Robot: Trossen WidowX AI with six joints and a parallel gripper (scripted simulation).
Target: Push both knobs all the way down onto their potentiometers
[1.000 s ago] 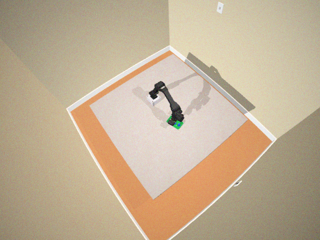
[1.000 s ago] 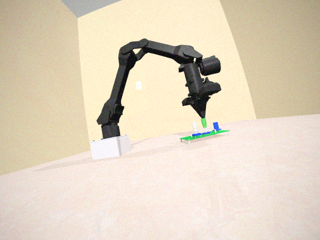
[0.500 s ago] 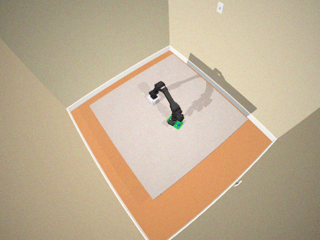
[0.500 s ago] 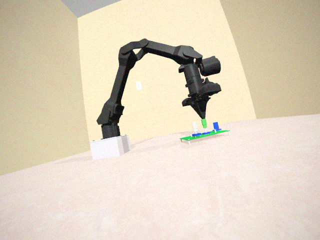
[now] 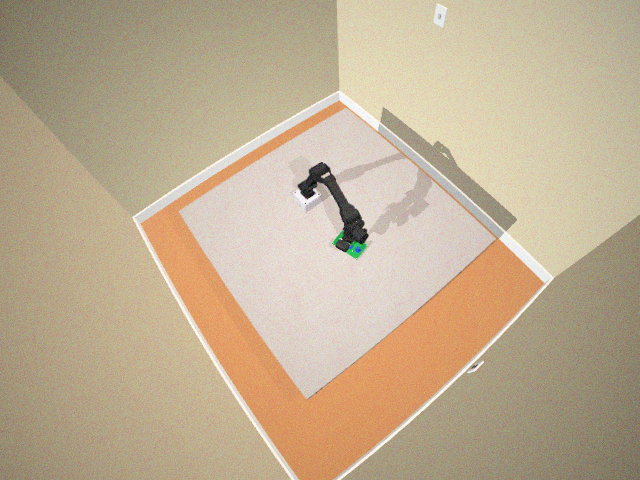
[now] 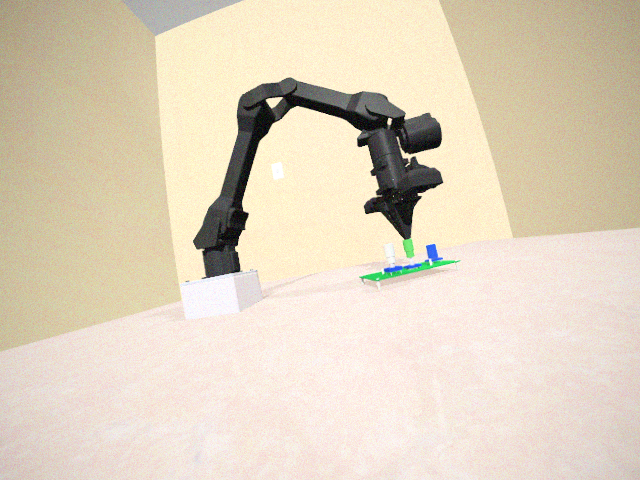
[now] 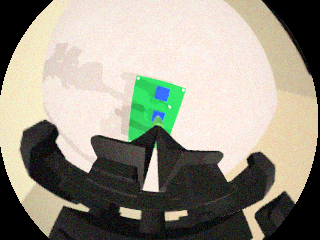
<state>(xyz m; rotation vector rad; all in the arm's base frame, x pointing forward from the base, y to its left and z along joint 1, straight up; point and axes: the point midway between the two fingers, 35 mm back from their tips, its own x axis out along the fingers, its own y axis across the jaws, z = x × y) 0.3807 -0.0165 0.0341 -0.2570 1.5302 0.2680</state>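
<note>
Now: gripper tip 2 cm above the green knob. Round my gripper tip: white knob 4 cm behind, 3 cm to the right, 2 cm below.
</note>
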